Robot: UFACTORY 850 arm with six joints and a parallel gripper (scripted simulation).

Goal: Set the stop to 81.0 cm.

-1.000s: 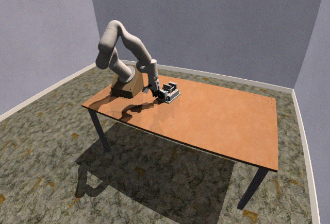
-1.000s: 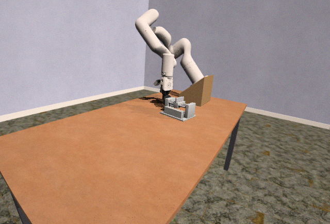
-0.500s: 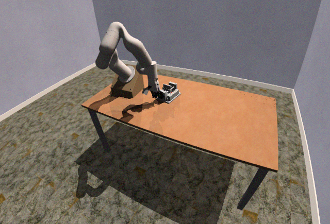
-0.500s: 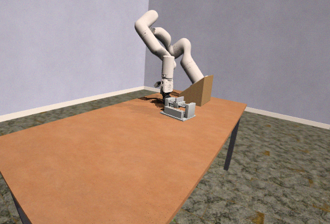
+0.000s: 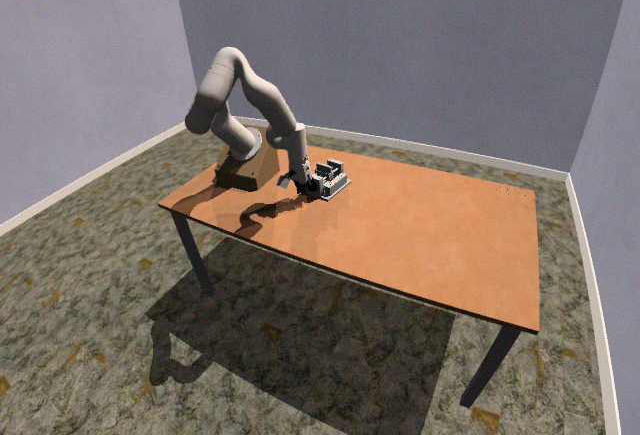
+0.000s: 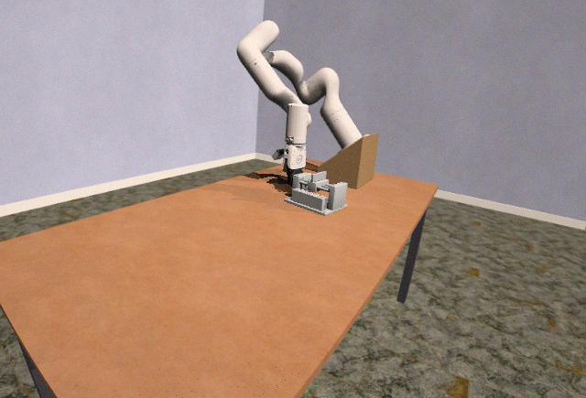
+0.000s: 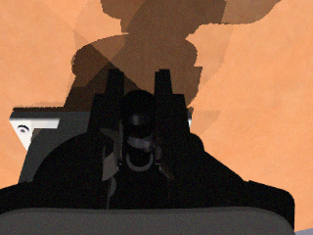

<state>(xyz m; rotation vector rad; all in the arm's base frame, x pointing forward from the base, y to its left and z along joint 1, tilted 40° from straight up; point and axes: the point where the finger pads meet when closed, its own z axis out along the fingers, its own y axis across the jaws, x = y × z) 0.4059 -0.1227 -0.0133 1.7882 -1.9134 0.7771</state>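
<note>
The grey stop fixture lies 14 cm to the left of my hand, 5 cm ahead of it and 3 cm above it. Also, from my hand: handwheel 2 cm to the left, 1 cm ahead.
</note>
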